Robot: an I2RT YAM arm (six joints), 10 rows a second.
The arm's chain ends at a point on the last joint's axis. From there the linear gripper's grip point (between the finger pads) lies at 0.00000 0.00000 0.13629 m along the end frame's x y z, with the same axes.
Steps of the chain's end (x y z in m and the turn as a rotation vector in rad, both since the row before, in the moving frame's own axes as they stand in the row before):
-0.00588 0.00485 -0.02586 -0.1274 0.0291 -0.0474
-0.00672 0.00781 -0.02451 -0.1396 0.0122 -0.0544
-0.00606 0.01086 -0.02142 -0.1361 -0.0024 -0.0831
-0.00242 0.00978 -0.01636 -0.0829 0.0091 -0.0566
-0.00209 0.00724 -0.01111 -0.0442 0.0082 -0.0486
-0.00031 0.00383 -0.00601 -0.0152 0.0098 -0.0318
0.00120 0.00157 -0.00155 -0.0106 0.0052 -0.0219
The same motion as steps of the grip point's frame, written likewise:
-0.00152 0.02206 -0.02702 -0.1274 0.0291 -0.0474
-0.00455 0.02672 -0.02585 -0.1396 0.0122 -0.0544
-0.00562 0.02934 -0.02268 -0.1361 -0.0024 -0.0831
-0.00086 0.02102 -0.01683 -0.0829 0.0091 -0.0566
-0.00083 0.01323 -0.01125 -0.0442 0.0082 -0.0486
0.00106 0.00588 -0.00603 -0.0152 0.0098 -0.0318
0.00192 0.00301 -0.00156 -0.0106 0.0052 -0.0219

